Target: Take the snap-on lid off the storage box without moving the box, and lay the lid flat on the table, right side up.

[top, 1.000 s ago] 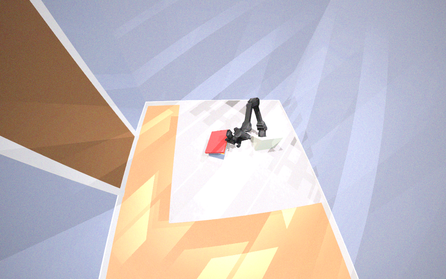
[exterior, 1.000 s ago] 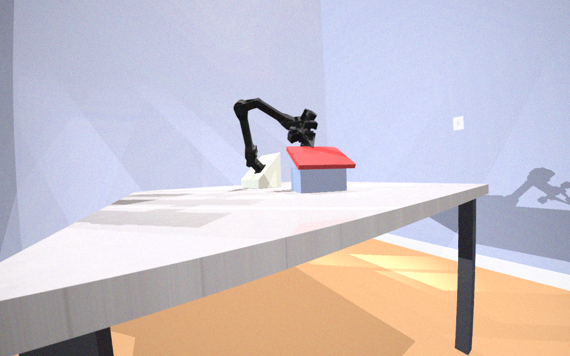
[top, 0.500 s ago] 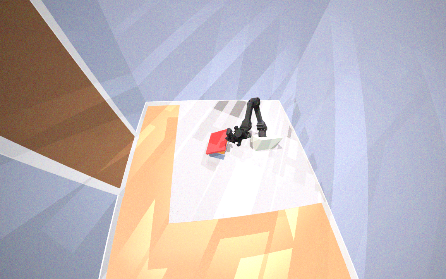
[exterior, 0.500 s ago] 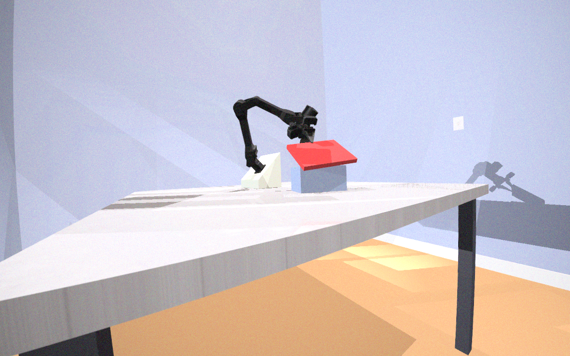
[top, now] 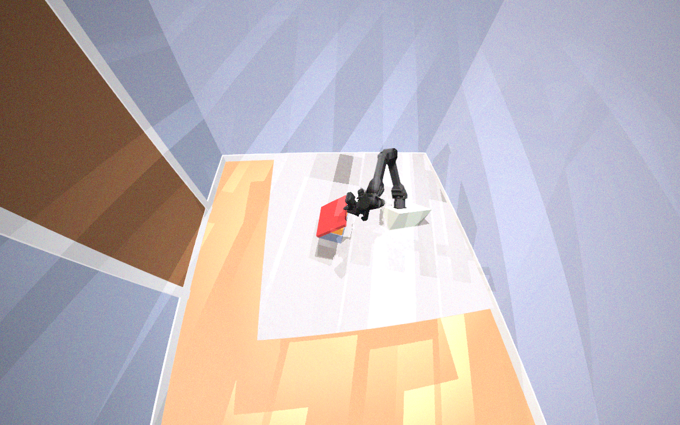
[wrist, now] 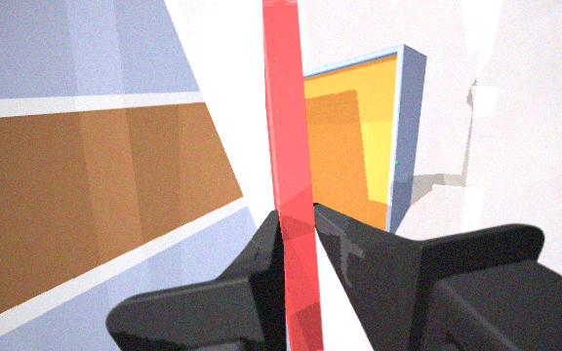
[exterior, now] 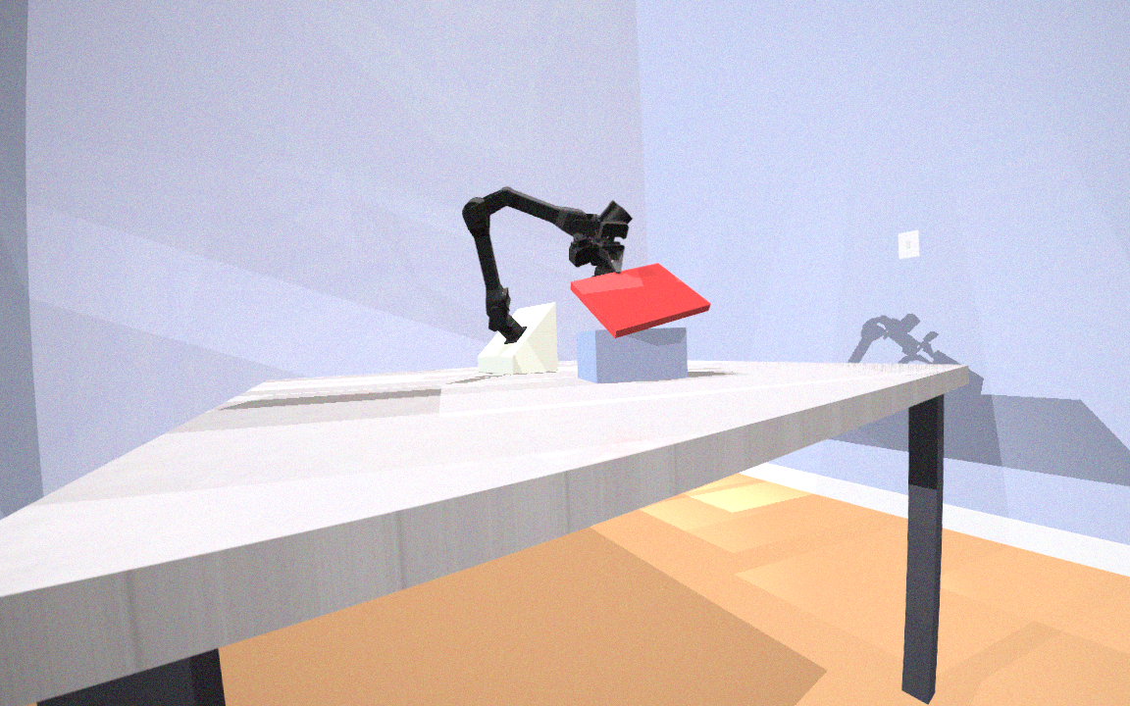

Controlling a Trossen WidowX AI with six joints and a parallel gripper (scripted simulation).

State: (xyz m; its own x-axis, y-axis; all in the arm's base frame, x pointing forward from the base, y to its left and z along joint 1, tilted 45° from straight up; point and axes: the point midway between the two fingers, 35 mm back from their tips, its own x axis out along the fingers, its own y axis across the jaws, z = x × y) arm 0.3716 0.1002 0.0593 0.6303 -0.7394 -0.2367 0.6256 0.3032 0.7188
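Now: gripper tip 70 mm short of the red lid, 50 mm above it and 10 mm to the left of it. Round my gripper tip: blue-grey storage box 170 mm below, 40 mm ahead, 20 mm to the right.
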